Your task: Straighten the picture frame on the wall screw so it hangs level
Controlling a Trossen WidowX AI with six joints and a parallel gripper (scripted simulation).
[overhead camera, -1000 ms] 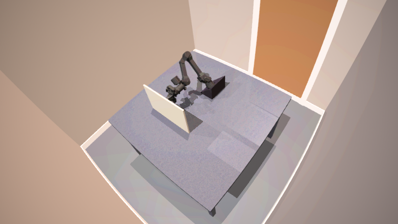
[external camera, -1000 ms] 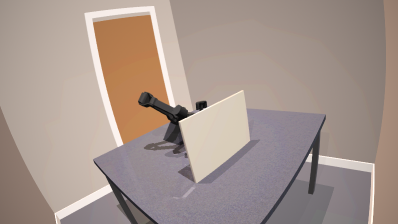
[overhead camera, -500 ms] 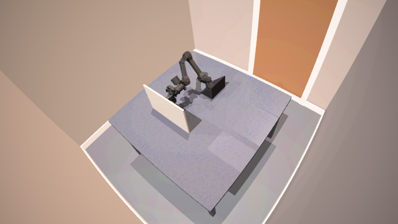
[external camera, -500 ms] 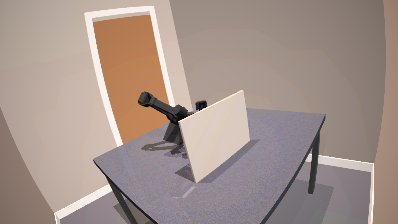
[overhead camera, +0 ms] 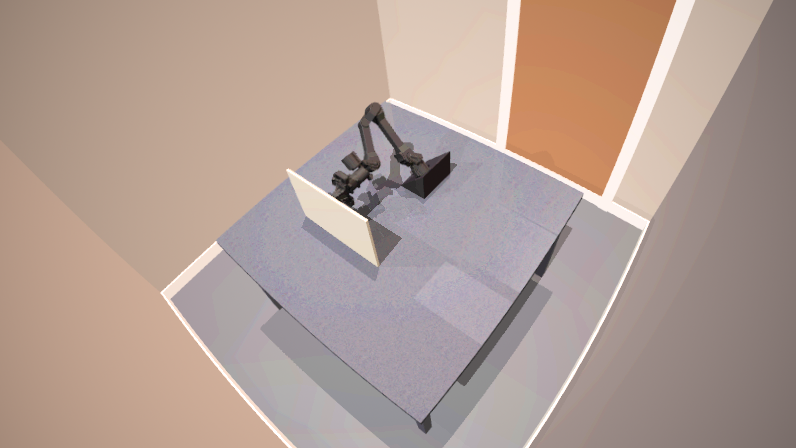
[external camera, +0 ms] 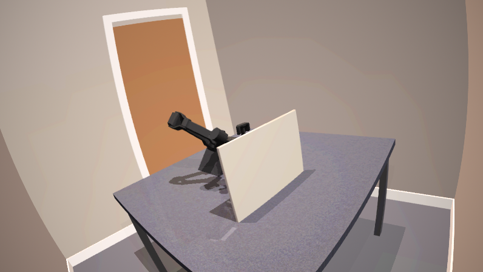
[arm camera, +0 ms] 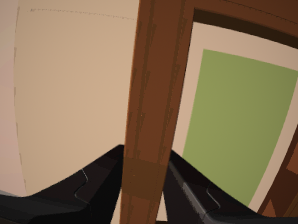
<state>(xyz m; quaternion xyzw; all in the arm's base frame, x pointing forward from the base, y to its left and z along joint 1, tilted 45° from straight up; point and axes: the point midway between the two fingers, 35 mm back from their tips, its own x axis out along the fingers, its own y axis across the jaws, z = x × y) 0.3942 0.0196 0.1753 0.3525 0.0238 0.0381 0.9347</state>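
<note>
Now: gripper tip 5 cm above the brown wooden picture frame and 1 cm to the left of it. Also, from my gripper tip: wall panel 7 cm below, 2 cm ahead, 1 cm to the left.
</note>
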